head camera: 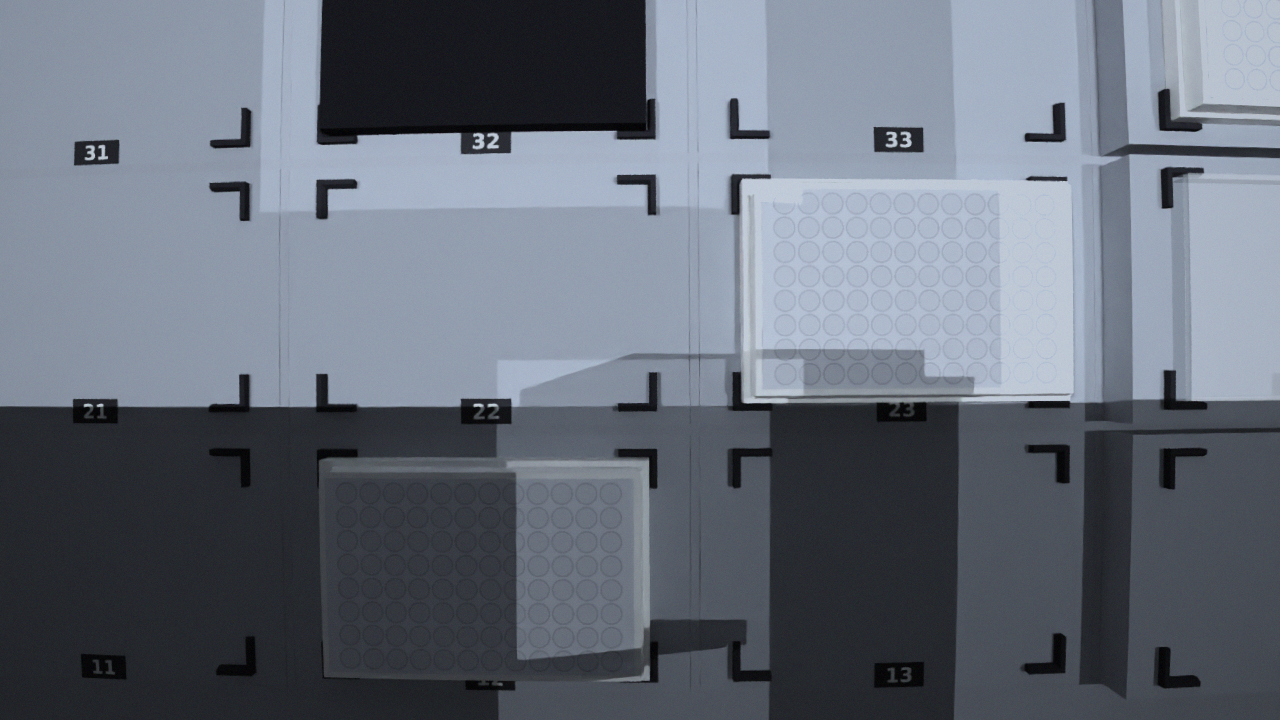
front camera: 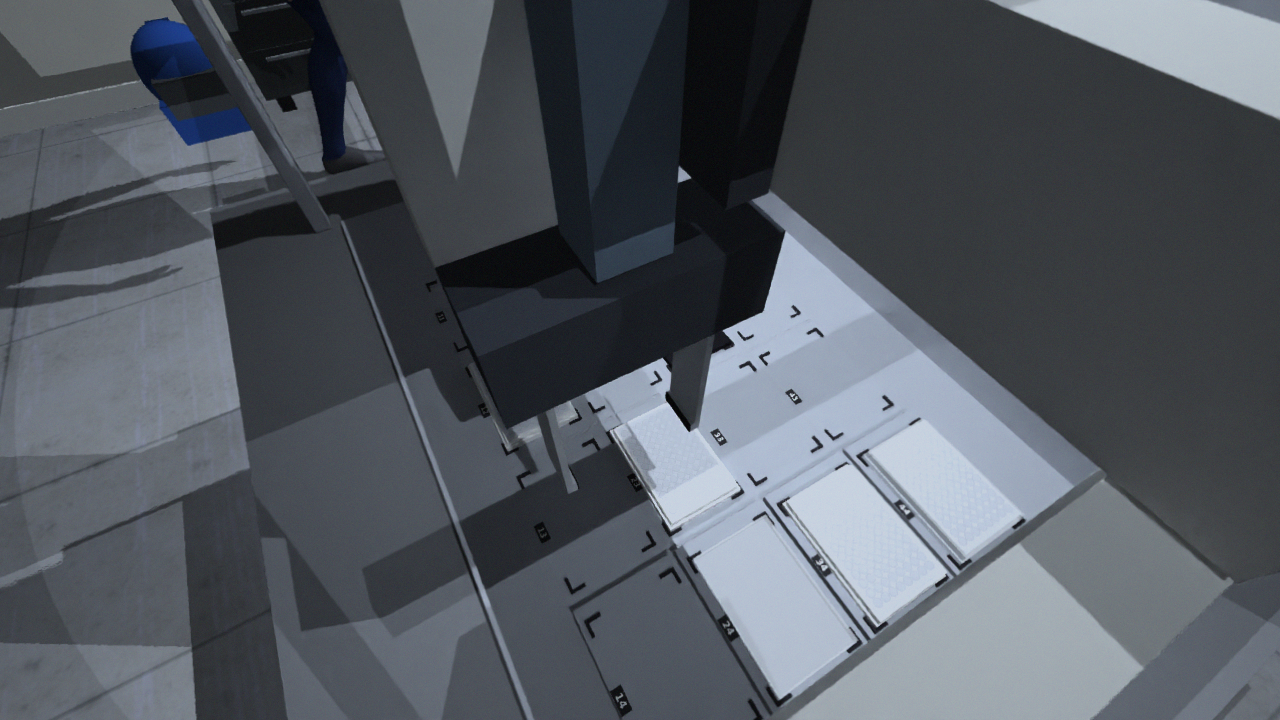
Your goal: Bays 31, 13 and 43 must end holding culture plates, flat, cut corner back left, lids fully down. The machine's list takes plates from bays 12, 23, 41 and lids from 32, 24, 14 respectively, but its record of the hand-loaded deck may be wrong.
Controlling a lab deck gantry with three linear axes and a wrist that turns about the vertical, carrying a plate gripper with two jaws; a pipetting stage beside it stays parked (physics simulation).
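Places are measured from the robot's base along level axes (x ahead, y left, z up), in centimetres.
Pixels of known places: gripper, fingertip midpoint: [front camera: 624, 441]; robot's base, link origin: [front camera: 428, 286].
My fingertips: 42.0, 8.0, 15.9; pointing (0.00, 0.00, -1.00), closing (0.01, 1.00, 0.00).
Ahead of a thing's pixels: the offset from my fingertips to its top centre, as dx, dy, dz. "pt": to the spot under its first point.
My gripper [front camera: 629, 454] is open, its two jaws wide apart with nothing seen between them, above the deck near bays 12 to 23. A pale plate with a round-well pattern @[-19.2, -3.7, -14.5] [front camera: 529, 433] [head camera: 483, 568] lies in bay 12, largely hidden by the gripper in the front view. Another welled white plate @[-2.8, +7.0, -14.5] [front camera: 677, 461] [head camera: 904, 291] lies in bay 23. A flat black item @[-19.2, +17.7, -15.1] [head camera: 483, 62] lies in bay 32. A plain white piece @[+13.6, +7.0, -13.7] [front camera: 778, 608] [head camera: 1235, 286] lies in bay 24. Bays 13 and 43 show bare; only part of bay 31 shows, bare. Cut corners are too small to tell.
Welled white pieces lie in bay 34 @[pt +14.0, +17.3, -13.0] [front camera: 863, 541] [head camera: 1248, 53] and bay 44 @[pt +14.1, +28.0, -13.0] [front camera: 944, 488]. Grey walls rise behind the deck. The dark gripper body [front camera: 617, 322] hides the far left bays in the front view. A person's leg [front camera: 329, 98] shows beyond the deck.
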